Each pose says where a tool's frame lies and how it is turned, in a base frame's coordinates. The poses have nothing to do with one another.
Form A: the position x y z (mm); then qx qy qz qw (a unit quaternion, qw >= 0).
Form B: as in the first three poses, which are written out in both.
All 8 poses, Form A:
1: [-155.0 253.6 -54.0 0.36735 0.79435 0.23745 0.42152]
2: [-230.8 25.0 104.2 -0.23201 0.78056 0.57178 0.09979]
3: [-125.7 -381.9 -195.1 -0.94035 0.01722 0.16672 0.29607]
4: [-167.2 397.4 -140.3 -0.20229 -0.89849 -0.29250 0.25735]
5: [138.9 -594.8 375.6 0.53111 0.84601 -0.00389 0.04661]
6: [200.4 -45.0 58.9 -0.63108 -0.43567 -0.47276 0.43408]
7: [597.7 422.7 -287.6 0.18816 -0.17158 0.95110 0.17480]
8: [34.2 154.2 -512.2 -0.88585 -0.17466 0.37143 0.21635]
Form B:
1:
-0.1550 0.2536 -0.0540
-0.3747 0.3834 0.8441
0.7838 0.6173 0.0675
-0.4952 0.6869 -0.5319

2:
-0.2308 0.0250 0.1042
-0.8724 -0.4763 -0.1095
-0.2481 0.2385 0.9389
-0.4211 0.8463 -0.3262

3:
-0.1257 -0.3819 -0.1951
0.9438 -0.1311 -0.3034
0.0663 -0.8241 0.5626
-0.3237 -0.5511 -0.7691

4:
-0.1672 0.3974 -0.1403
-0.7857 0.5141 -0.3441
0.2130 0.7470 0.6297
0.5808 0.4215 -0.6964

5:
0.1389 -0.5948 0.3756
-0.4315 0.8990 0.0747
0.8983 0.4358 -0.0561
-0.0830 0.0429 -0.9956

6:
0.2004 -0.0450 0.0589
0.1734 0.9603 0.2185
0.1395 -0.2435 0.9598
0.9749 -0.1359 -0.1761

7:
0.5977 0.4227 -0.2876
-0.8681 -0.3971 0.2979
0.2679 -0.8800 -0.3922
0.4179 -0.2606 0.8703

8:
0.0342 0.1542 -0.5122
0.6631 0.1487 -0.7336
0.4702 -0.8454 0.2536
-0.5825 -0.5131 -0.6305

